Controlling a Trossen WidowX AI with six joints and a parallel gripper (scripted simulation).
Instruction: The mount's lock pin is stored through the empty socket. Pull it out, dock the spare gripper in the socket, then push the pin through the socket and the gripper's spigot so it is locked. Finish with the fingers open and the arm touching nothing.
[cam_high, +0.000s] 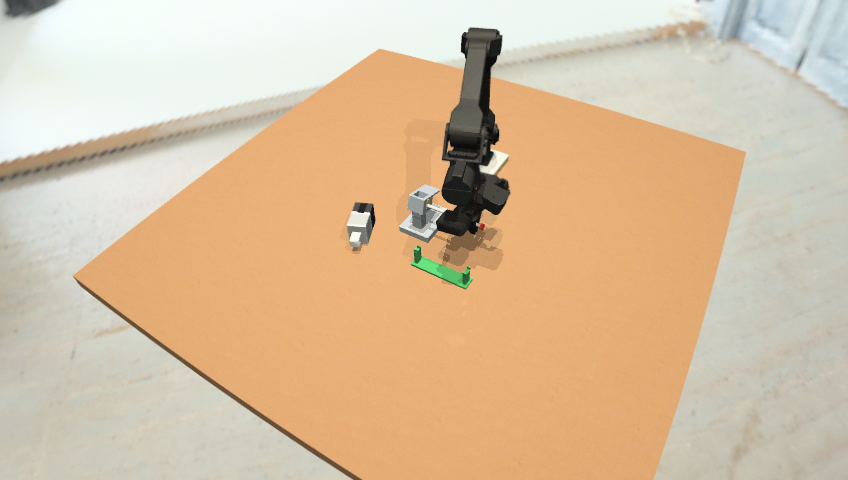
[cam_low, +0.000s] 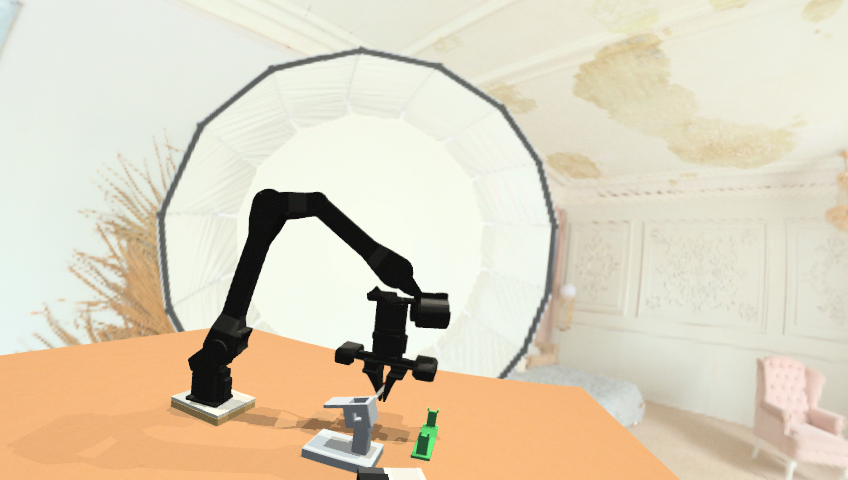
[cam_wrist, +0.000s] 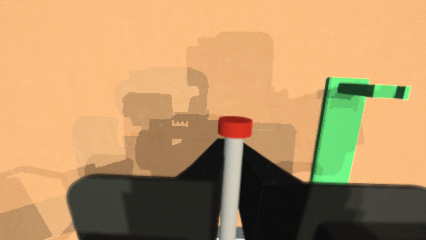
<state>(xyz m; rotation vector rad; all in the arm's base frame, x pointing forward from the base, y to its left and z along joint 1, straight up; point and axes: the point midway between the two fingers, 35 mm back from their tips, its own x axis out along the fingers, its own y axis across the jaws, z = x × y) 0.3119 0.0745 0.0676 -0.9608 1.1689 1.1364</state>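
Right now my gripper tip is 90 mm short of the green pin rest, 40 mm to the left of it and 30 mm above it. Also, from my gripper tip: spare gripper 260 mm to the right, 50 mm ahead, 30 mm below; then grey mount 130 mm to the right, 40 mm behind.
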